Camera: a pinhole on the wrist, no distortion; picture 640 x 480 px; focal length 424.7 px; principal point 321.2 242.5 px. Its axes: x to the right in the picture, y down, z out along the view. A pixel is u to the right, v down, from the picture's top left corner.
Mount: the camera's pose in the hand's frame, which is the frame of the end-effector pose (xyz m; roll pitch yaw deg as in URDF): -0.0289 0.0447 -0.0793 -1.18 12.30 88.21
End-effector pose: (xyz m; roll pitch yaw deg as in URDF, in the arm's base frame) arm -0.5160 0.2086 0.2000 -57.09 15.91 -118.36
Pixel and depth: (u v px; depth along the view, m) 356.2 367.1 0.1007
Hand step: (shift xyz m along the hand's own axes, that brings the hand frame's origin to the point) -0.0596 0.0751 0.0167
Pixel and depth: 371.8 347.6 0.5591
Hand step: -0.1729 0.2328 0.4499
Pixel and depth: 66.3 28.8 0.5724
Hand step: 0.2405 -0.1763 0.5588
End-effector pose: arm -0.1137 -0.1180 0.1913 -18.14 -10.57 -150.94
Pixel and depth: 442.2 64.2 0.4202
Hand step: 0.1452 0.2466 0.3092
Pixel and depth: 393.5 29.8 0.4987
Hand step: 0.2164 0.2274 0.3948
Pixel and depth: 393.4 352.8 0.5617
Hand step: -0.1796 0.2618 0.4461
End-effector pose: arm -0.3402 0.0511 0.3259 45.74 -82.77 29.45
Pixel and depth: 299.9 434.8 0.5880
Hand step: -0.3041 0.1486 0.4960
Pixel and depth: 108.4 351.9 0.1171
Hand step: -0.0625 0.0132 0.0470
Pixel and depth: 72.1 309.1 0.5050
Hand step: -0.1241 -0.1346 0.4755
